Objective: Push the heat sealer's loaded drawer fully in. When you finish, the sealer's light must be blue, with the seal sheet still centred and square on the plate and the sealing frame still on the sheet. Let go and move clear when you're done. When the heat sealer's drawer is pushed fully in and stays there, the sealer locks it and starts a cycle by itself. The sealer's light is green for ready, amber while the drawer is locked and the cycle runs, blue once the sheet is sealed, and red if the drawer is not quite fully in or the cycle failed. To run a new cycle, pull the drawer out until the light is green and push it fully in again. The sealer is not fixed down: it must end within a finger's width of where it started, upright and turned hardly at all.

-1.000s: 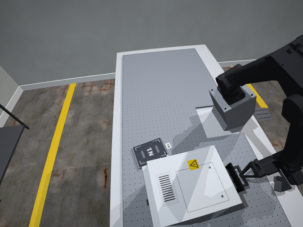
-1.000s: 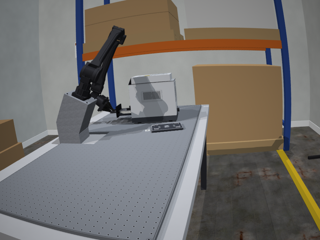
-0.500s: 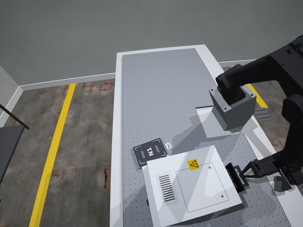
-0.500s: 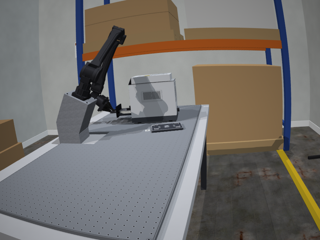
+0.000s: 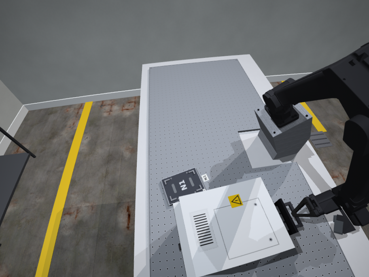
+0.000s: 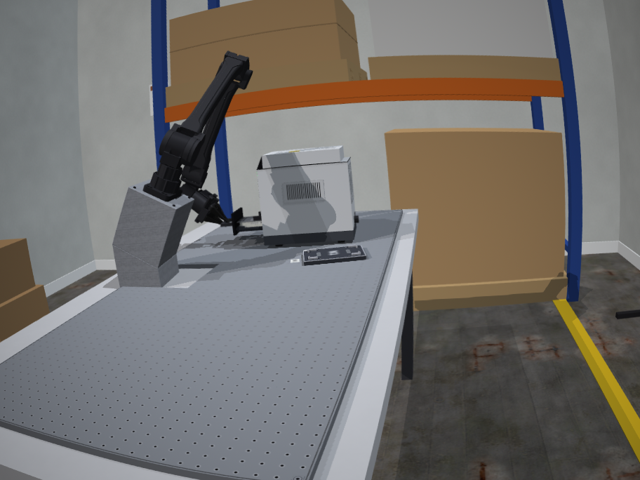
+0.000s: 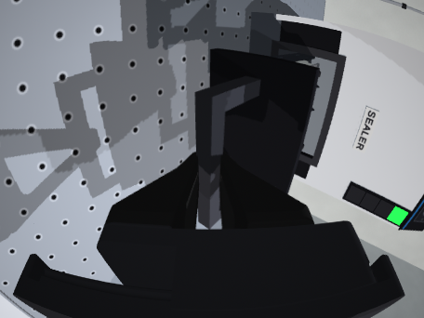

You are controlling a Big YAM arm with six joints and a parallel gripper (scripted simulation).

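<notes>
The black drawer lies 110 mm ahead of my hand and 10 mm below it. Also, from my hand: white tag: 260 mm ahead, 250 mm to the right, 70 mm below.
</notes>
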